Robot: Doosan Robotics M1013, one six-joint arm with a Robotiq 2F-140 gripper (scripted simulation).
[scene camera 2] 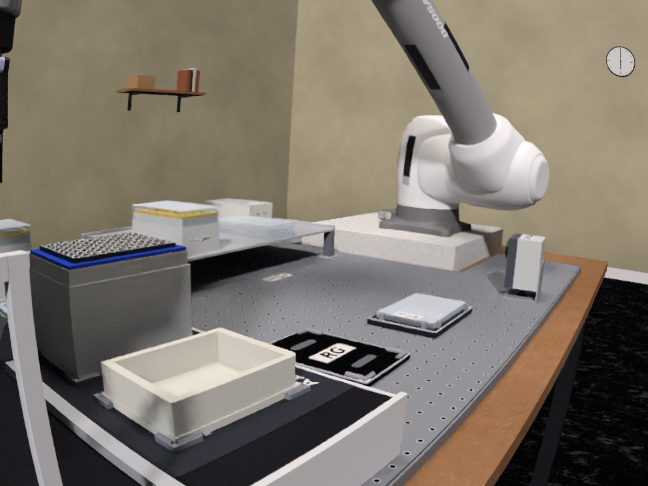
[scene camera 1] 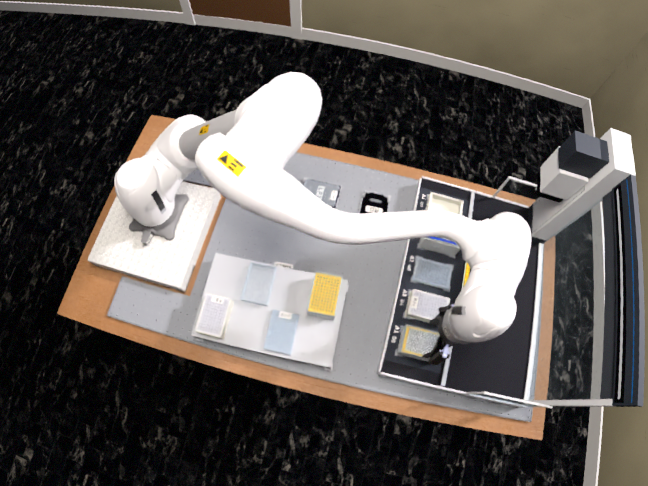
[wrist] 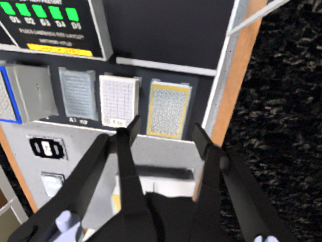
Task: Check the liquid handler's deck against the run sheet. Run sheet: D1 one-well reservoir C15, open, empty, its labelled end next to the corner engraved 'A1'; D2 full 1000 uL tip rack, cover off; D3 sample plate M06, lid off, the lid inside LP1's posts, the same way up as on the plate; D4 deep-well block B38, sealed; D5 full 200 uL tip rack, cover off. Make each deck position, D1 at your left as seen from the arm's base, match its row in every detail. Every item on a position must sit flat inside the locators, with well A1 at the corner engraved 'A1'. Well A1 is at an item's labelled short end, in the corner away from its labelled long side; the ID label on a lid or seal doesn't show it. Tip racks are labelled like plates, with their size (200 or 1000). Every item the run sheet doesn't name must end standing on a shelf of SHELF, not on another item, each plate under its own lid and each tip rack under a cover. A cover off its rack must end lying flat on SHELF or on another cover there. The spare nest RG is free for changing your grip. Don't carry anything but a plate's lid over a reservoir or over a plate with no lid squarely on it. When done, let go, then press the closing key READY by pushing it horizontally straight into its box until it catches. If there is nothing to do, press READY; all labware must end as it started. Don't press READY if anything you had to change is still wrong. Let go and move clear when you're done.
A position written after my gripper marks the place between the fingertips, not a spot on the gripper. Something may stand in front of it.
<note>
I see my gripper (scene camera 1: 430, 339), a white reservoir (scene camera 2: 149, 386), a blue-rimmed tip rack (scene camera 2: 94, 299) and a shelf (scene camera 1: 315, 337).
My gripper also shows in the wrist view (wrist: 167, 125). The shelf is seen too in scene camera 2 (scene camera 2: 229, 243).
</note>
